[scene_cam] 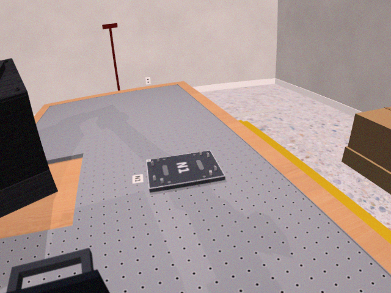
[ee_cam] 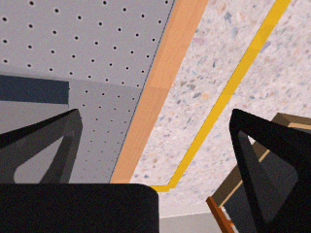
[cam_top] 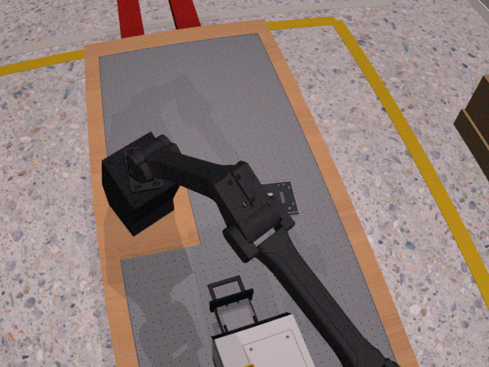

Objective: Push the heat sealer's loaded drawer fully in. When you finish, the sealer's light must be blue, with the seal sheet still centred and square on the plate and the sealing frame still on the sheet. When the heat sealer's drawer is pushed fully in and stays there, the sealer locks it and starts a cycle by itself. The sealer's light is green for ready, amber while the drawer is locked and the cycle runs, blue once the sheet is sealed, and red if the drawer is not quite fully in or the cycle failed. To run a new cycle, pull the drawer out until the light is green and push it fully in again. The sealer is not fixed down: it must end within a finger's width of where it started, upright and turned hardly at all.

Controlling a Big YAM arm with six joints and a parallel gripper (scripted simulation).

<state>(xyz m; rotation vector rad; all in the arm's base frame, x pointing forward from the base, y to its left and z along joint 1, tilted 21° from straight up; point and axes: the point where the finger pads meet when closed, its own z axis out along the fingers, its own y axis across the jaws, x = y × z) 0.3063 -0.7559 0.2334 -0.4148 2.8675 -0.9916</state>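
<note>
My hand is 370 mm to the right of the black drawer, 170 mm past it and 110 mm above it.
</note>
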